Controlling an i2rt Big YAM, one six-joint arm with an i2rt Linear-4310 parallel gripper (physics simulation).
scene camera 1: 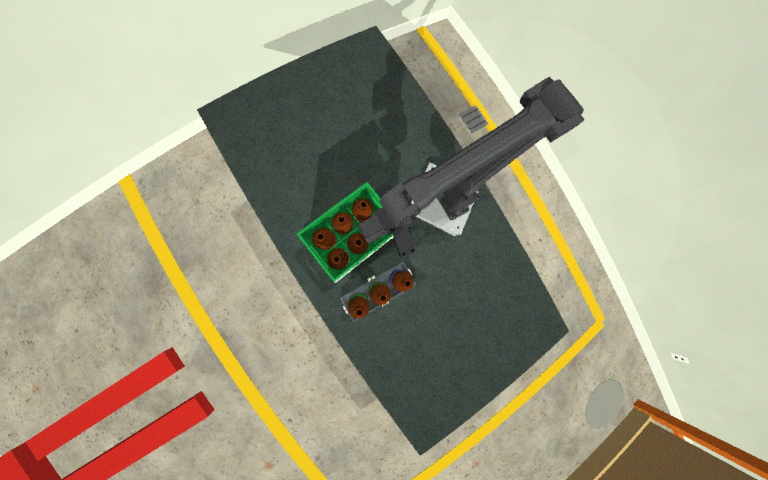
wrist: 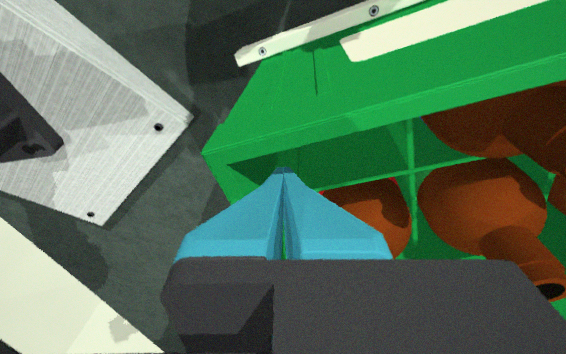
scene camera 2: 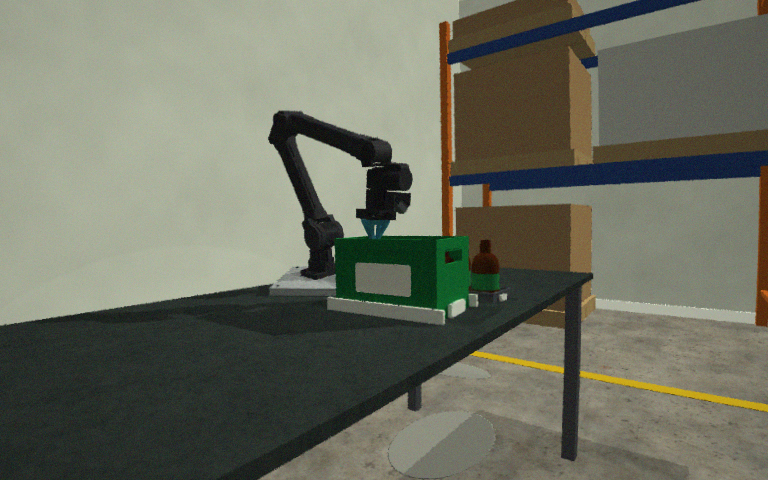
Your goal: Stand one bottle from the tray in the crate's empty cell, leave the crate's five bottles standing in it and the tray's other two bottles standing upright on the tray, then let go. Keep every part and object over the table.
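Places are measured from the arm's base along level axes (x left, y back, z up), in millimetres.
Pixels of known places: gripper, fingertip midpoint: (wrist: 283, 177); arm's base, origin of the base link: (scene camera 1: 452, 203) (scene camera 2: 322, 272).
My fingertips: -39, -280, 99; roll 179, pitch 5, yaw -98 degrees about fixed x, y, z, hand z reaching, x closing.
For each thing: its top centre in the pictures, then the offset to it from my fingertips, as dx, dy, dz. "spot": a spot on its surface instead.
- green crate, middle of its top: (scene camera 2: 401, 237) (scene camera 1: 350, 230) -34, -128, +27
- empty cell, surface spot: (wrist: 350, 160) spot: -47, -45, -82
The green crate (scene camera 1: 330, 270) (scene camera 2: 396, 254) (wrist: 300, 95) has two rows of three cells. Five brown bottles stand in it, among them one (scene camera 1: 363, 209) (wrist: 370, 210) beside the empty cell (wrist: 350, 160). The arm hides that cell in scene camera 1; it is at the crate's arm-base end, on the tray side. The grey tray (scene camera 1: 344, 301) (scene camera 2: 491, 294) bears three upright bottles: two green-labelled ones (scene camera 1: 357, 307) (scene camera 1: 380, 294) and a blue-labelled one (scene camera 1: 402, 280). My gripper (scene camera 2: 375, 234) (wrist: 283, 177) is shut and empty, its blue tips around rim height at the empty cell. In scene camera 1 they are hidden.
The arm's metal base plate (scene camera 1: 453, 223) (wrist: 125, 165) lies close to the crate's end. White strips (scene camera 2: 385, 310) (wrist: 320, 32) run along the crate's foot. The dark table's edge (scene camera 2: 362, 393) passes near the crate and tray. A shelf rack (scene camera 2: 445, 113) stands behind.
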